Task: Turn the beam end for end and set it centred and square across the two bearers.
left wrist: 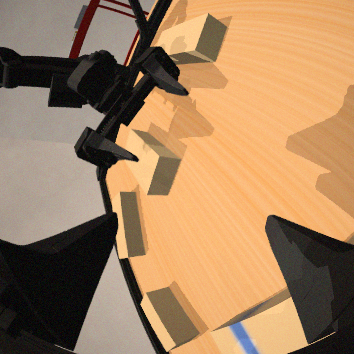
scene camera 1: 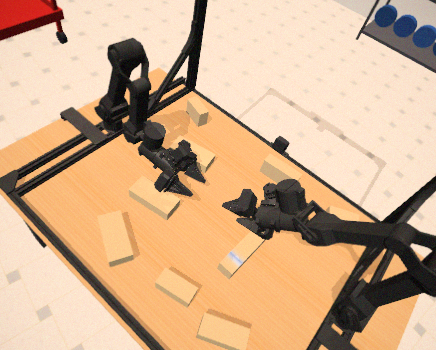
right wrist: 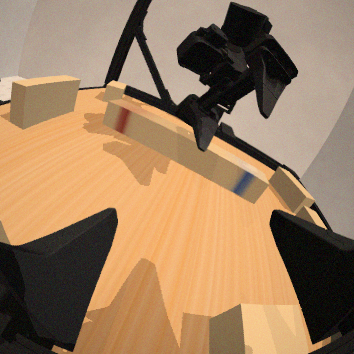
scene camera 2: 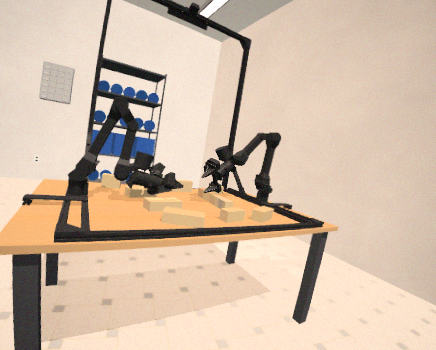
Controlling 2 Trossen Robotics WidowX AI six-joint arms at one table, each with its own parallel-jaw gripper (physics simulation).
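Places are measured from the left arm's base along level axes (x left, y ahead, z down), in millimetres.
Pixels of known places: left gripper, fingertip midpoint: (left wrist: 194, 222) (scene camera 1: 229, 212) (right wrist: 229, 134) (scene camera 2: 202, 185); right gripper, fingertip midpoint: (left wrist: 160, 124) (scene camera 1: 199, 188) (right wrist: 196, 217) (scene camera 2: 177, 188); left arm's base, origin of the base link: (scene camera 1: 344, 318) (scene camera 2: 261, 201); right arm's base, origin of the base link: (left wrist: 126, 75) (scene camera 1: 112, 125) (scene camera 2: 76, 194).
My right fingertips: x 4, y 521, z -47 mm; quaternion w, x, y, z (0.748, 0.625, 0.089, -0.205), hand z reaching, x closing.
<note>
Ahead of a thing's pixels: the offset from my right fingertips to its top centre. Level surfaces: height alone.
The long pale beam @[dx -29, dy -214, dz +22 mm] (scene camera 1: 242, 254) (scene camera 2: 220, 201) (left wrist: 270, 325) (right wrist: 185, 150) lies flat on the table, with a blue band at its near end and a red band at its far end in the right wrist view. Two roughly parallel pale blocks, apparently the bearers, lie by my right gripper: one block @[dx +93, dy +88, dz +28 mm] (scene camera 1: 154, 197) (scene camera 2: 162, 203) (left wrist: 155, 162) and another block @[dx -113, dy +126, dz +28 mm] (scene camera 1: 205, 156) (left wrist: 195, 40). My left gripper (scene camera 1: 231, 212) (left wrist: 194, 222) (right wrist: 229, 134) is open and empty above the beam, hiding part of it in scene camera 1. My right gripper (scene camera 1: 198, 188) (left wrist: 160, 124) (right wrist: 196, 217) is open and empty, between and above those blocks.
Other pale blocks lie around: a block @[dx +255, dy +67, dz +28 mm] (scene camera 1: 116, 237) (scene camera 2: 182, 216), a block @[dx +239, dy -145, dz +22 mm] (scene camera 1: 176, 286), a block @[dx +242, dy -302, dz +19 mm] (scene camera 1: 224, 330), a block @[dx -266, dy +244, dz +4 mm] (scene camera 1: 197, 111) and a block @[dx -265, dy -132, dz +4 mm] (scene camera 1: 280, 169) (right wrist: 45, 100). A black rail frame edges the table @[dz +66 mm] (scene camera 2: 30, 225).
</note>
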